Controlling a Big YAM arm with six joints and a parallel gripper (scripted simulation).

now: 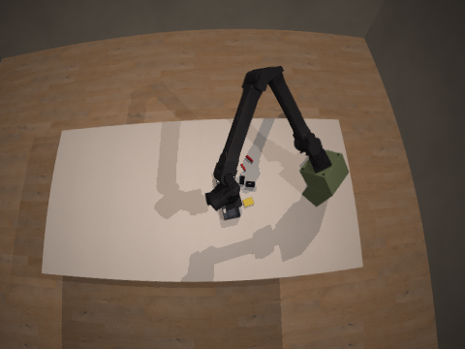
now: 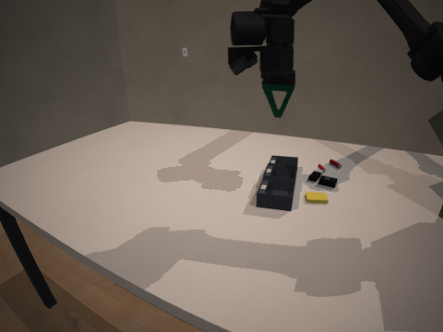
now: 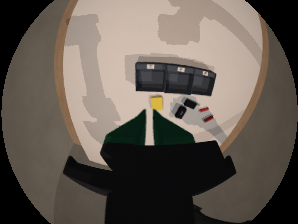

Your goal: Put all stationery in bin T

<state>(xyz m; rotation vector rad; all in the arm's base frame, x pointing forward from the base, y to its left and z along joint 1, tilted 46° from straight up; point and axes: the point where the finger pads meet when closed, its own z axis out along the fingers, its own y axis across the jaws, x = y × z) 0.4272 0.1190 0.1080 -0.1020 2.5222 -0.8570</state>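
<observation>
My hand is 21 cm above the black item, 15 cm to the left of it and 12 cm past it. The rest, counted from my hand: three joined bins (20 cm below, 8 cm to the right, 1 cm behind); then yellow block (22 cm below, 11 cm behind, 1 cm to the right).
</observation>
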